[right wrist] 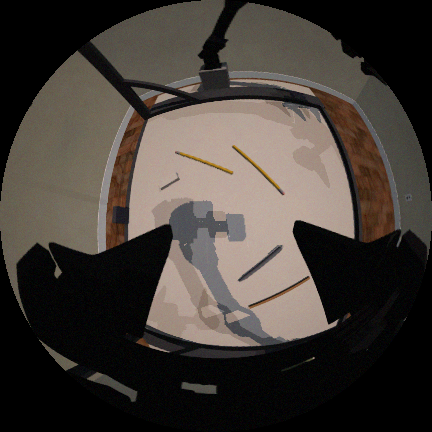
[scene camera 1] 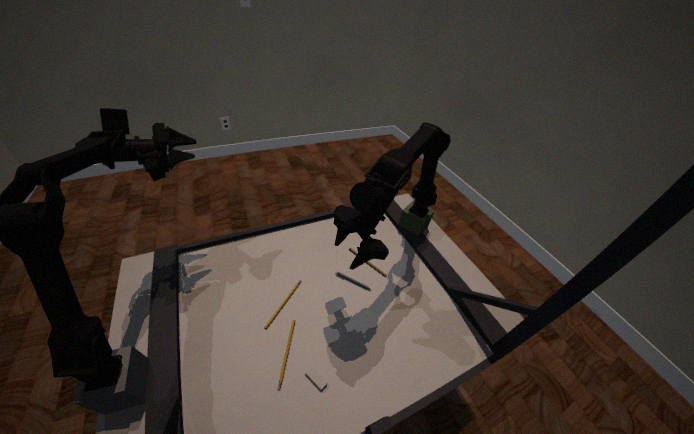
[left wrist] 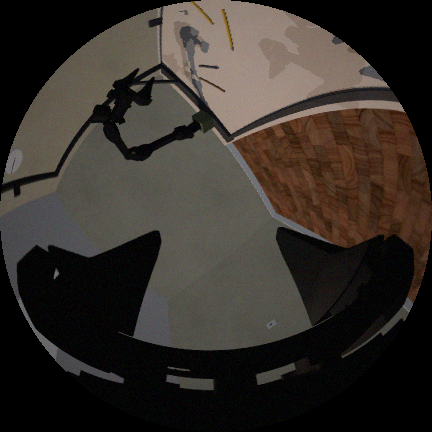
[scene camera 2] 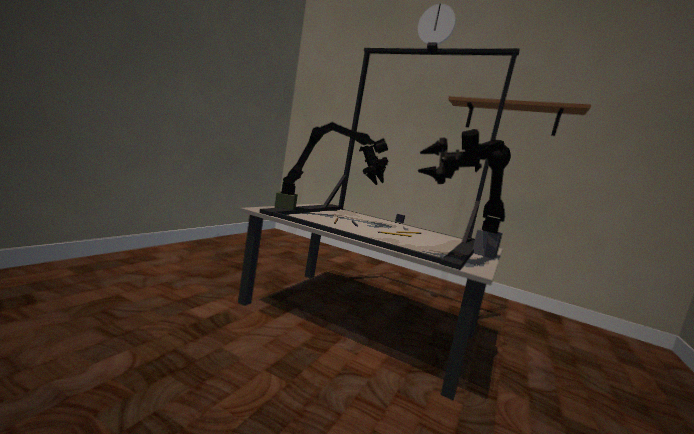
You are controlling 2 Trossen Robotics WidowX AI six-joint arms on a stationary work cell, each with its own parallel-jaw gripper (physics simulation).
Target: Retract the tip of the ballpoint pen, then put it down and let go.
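Frame: origin at the left arm's base, x ahead, y right, z down, level; millimetres.
Seen in the pictures: left gripper, fingertip midpoint: [scene camera 1: 195,149] [left wrist: 219,235] [scene camera 2: 419,161]; right gripper, fingertip midpoint: [right wrist: 234,228] [scene camera 1: 343,256] [left wrist: 145,71] [scene camera 2: 379,183]; left arm's base, origin of the base link: [right wrist: 212,66] [scene camera 1: 104,372] [scene camera 2: 490,231]; right arm's base, origin of the base link: [scene camera 1: 418,210] [left wrist: 197,124] [scene camera 2: 287,193].
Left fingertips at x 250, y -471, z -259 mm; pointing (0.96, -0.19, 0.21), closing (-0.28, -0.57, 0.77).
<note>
Offsets run from my left fingertips to a thing's top centre. Level surfaces: height alone.
The ballpoint pen, dark grey and slim {dy +333, dx +411, dz +362 mm} [scene camera 1: 353,281] [scene camera 2: 354,223] [left wrist: 209,66] [right wrist: 260,263], lies flat on the white table {dz +374 mm} [scene camera 1: 230,399]. Whether its tip is out is too small to tell. My right gripper [scene camera 1: 344,255] [scene camera 2: 378,182] [right wrist: 234,228] is open and empty, pointing down, well above the table. In the right wrist view the pen shows below and between the fingertips, nearer the right-hand finger. My left gripper [scene camera 1: 194,148] [scene camera 2: 419,161] [left wrist: 219,235] is open and empty, held high and level at the other side, far from the pen.
A thin brown stick {dy +269, dx +492, dz +367 mm} [scene camera 1: 377,269] [right wrist: 280,293] lies close beside the pen. Two yellow pencils {dy +344, dx +172, dz +367 mm} [scene camera 1: 283,305] {dy +496, dx +150, dz +367 mm} [scene camera 1: 287,353] and a small grey hex key {dy +586, dx +207, dz +362 mm} [scene camera 1: 314,382] [right wrist: 170,183] lie farther off. A dark frame [scene camera 1: 163,317] edges the work area, with a slanted post [scene camera 1: 588,286] at the right.
</note>
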